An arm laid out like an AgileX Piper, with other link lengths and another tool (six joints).
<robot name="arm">
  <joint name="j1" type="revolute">
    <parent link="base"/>
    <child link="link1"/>
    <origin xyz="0 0 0.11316"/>
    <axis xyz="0 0 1"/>
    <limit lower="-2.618" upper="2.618"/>
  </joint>
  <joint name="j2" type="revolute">
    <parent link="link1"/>
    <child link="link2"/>
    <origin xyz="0 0 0"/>
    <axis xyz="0 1 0"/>
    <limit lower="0" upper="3.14"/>
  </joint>
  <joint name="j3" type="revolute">
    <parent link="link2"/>
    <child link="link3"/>
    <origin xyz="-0.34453 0 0.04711"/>
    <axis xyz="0 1 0"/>
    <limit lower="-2.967" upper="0"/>
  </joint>
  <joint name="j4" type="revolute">
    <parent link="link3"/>
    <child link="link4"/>
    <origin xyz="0.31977 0 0.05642"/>
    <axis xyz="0.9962 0 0.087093"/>
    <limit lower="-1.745" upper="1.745"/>
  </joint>
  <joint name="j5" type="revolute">
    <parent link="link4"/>
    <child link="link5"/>
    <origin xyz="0 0 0"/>
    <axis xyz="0 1 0"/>
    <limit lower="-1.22" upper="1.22"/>
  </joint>
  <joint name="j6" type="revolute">
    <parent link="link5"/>
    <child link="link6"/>
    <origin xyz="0.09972 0 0.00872"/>
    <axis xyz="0.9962 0 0.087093"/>
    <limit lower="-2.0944" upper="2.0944"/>
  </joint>
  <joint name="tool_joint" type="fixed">
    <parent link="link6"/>
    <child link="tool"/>
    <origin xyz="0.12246 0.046 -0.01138" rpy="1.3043 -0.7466 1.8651"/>
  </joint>
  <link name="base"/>
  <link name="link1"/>
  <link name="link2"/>
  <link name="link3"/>
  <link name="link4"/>
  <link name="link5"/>
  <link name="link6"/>
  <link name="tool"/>
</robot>
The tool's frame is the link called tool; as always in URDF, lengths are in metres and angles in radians.
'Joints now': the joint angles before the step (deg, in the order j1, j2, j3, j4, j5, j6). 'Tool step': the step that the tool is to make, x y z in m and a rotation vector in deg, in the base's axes. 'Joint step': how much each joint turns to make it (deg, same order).
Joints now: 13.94, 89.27, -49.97, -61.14, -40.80, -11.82
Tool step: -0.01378, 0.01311, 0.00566, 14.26, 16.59, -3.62
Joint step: 0.00, 0.01, 0.00, 0.00, -0.07, 22.18
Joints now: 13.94, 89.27, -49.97, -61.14, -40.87, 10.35
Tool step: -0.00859, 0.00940, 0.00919, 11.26, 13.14, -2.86
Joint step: 0.00, 0.01, -0.01, -0.01, -0.04, 17.55
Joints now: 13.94, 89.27, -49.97, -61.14, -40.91, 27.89
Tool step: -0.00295, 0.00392, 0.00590, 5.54, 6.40, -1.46
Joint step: 0.00, 0.00, 0.00, 0.11, 0.00, 8.50
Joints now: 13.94, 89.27, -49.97, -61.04, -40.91, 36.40
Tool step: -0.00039, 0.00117, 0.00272, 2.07, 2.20, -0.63
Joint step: 0.00, 0.00, 0.00, 0.29, 0.00, 2.86
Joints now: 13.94, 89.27, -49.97, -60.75, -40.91, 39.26
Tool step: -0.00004, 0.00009, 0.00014, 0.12, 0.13, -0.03
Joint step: 0.00, 0.00, 0.00, 0.01, 0.00, 0.17
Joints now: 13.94, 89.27, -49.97, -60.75, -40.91, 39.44
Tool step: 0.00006, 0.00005, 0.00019, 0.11, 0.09, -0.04
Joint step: 0.00, 0.00, 0.00, 0.05, -0.01, 0.11
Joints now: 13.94, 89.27, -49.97, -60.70, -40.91, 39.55
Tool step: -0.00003, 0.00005, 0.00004, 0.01, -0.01, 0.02
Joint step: 0.00, 0.00, 0.00, 0.00, -0.03, 0.00
